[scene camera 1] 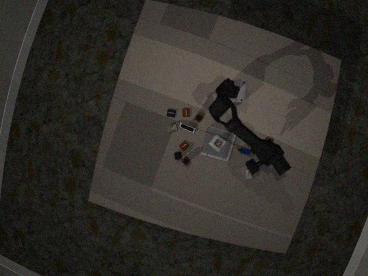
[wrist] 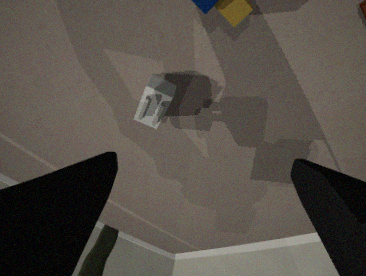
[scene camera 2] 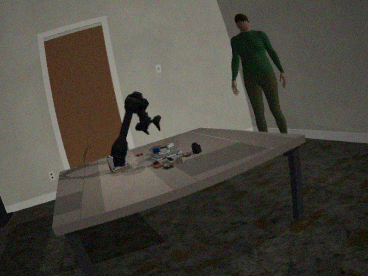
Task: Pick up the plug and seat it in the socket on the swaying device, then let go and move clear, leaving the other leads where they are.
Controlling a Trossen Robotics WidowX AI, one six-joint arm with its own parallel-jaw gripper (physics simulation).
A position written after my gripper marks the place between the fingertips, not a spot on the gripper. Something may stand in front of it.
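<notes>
Nothing is held by my gripper (wrist: 205, 164), which is open. A grey square device (scene camera 1: 218, 143) is also present.
</notes>
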